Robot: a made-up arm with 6 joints. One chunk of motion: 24 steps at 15 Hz.
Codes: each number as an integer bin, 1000 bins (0 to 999) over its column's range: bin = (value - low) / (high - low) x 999, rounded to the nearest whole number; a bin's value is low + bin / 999 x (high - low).
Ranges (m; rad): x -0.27..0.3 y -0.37..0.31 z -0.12..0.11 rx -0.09..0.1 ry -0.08..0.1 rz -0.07..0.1
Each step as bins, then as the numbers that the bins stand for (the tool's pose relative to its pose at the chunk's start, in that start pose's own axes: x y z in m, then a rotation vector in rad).
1 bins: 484 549 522 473 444 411
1 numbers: 0.0062 0.0037 0.0002 0.0000 0.0000 -0.0001
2 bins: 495 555 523 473 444 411
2 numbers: 0.0124 0.0078 0.0004 0.0000 0.0000 -0.0001
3 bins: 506 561 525 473 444 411
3 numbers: 0.0187 0.0119 0.0009 0.0000 0.0000 -0.0001
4 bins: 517 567 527 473 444 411
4 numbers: 0.0250 0.0159 0.0013 0.0000 0.0000 -0.0001
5 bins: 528 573 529 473 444 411
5 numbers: 0.0313 0.0200 0.0018 0.0000 0.0000 -0.0001
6 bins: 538 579 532 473 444 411
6 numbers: 0.0370 0.0241 0.0025 0.0000 0.0000 -0.0001
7 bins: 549 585 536 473 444 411
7 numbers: 0.0432 0.0282 0.0034 0.0000 0.0000 -0.0001
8 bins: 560 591 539 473 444 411
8 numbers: 0.0495 0.0323 0.0041 0.0000 0.0000 -0.0001
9 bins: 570 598 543 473 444 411
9 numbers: 0.0552 0.0370 0.0050 0.0000 0.0000 -0.0001
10 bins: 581 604 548 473 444 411
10 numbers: 0.0615 0.0411 0.0062 0.0000 0.0000 -0.0001
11 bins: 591 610 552 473 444 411
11 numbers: 0.0672 0.0452 0.0071 0.0000 0.0000 -0.0001
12 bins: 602 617 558 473 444 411
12 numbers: 0.0735 0.0500 0.0085 0.0000 0.0000 -0.0001
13 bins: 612 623 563 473 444 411
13 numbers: 0.0792 0.0541 0.0096 0.0000 0.0000 -0.0001
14 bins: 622 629 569 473 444 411
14 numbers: 0.0849 0.0581 0.0110 0.0000 0.0000 -0.0001
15 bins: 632 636 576 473 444 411
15 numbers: 0.0906 0.0629 0.0126 0.0000 0.0000 -0.0001
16 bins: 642 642 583 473 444 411
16 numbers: 0.0963 0.0670 0.0142 0.0000 0.0000 -0.0001
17 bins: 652 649 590 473 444 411
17 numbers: 0.1020 0.0718 0.0158 0.0000 0.0000 -0.0001
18 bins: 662 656 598 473 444 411
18 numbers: 0.1077 0.0765 0.0177 0.0000 0.0000 -0.0001
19 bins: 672 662 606 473 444 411
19 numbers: 0.1134 0.0806 0.0195 0.0000 0.0000 -0.0001
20 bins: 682 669 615 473 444 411
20 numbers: 0.1191 0.0854 0.0216 0.0000 0.0000 -0.0001
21 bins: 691 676 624 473 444 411
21 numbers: 0.1243 0.0901 0.0237 0.0000 0.0000 -0.0001
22 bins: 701 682 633 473 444 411
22 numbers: 0.1300 0.0942 0.0257 0.0000 0.0000 -0.0001
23 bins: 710 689 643 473 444 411
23 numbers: 0.1351 0.0990 0.0280 0.0000 0.0000 -0.0001
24 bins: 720 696 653 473 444 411
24 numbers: 0.1408 0.1038 0.0303 0.0000 0.0000 -0.0001
